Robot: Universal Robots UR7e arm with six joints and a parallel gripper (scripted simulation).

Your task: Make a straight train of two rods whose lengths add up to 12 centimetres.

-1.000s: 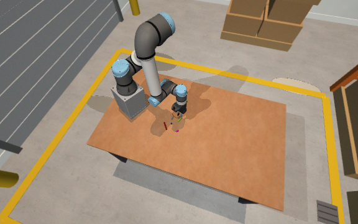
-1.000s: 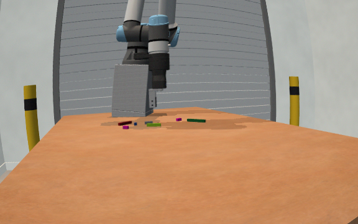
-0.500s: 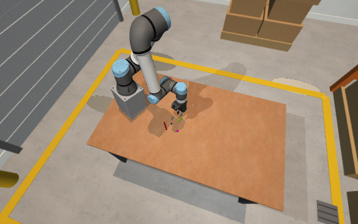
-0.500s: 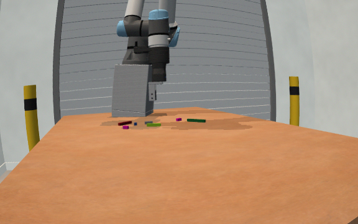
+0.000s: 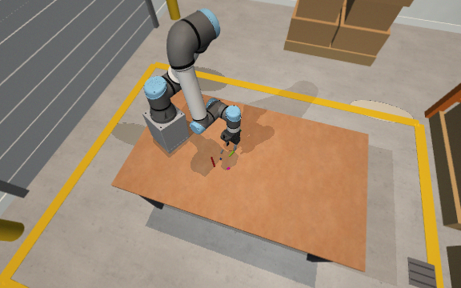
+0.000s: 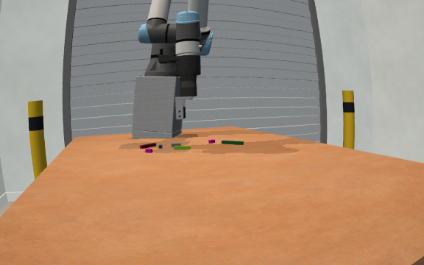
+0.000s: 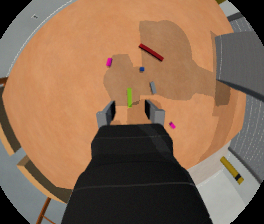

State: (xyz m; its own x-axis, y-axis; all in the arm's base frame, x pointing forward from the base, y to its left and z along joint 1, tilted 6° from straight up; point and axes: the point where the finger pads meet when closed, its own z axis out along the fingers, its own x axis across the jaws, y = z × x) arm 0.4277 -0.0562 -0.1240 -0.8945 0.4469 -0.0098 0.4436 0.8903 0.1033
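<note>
Now: the red rod 11 cm behind my hand, 8 cm to the right of it and 10 cm below it. From my hand the other things lie so: blue rod 6 cm behind, 5 cm to the right, 10 cm below; then grey rod 7 cm behind, 10 cm below; then lime rod 10 cm below.
</note>
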